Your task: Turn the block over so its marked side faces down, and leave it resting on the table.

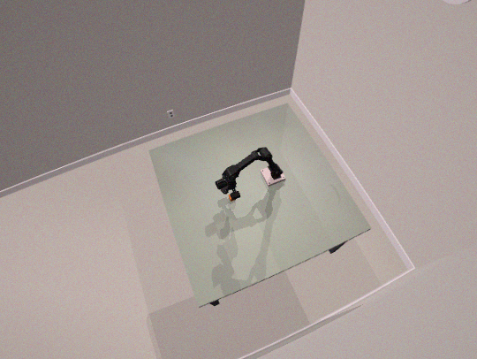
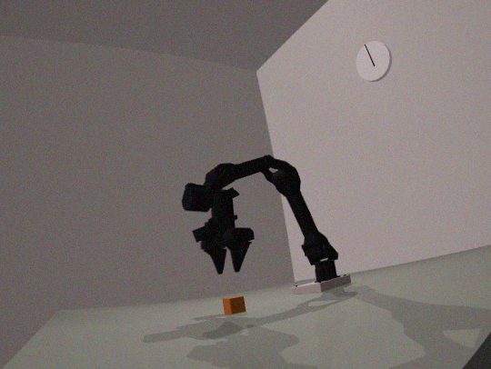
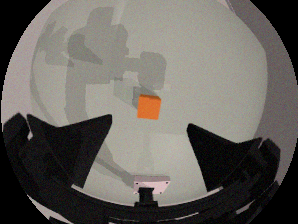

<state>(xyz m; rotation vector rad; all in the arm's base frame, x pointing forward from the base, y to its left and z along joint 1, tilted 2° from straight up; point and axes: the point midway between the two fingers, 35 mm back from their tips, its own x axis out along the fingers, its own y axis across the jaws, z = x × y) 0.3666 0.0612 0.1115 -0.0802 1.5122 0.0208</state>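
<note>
My gripper tip is now 8 cm above the orange block and 1 cm past it.
</note>
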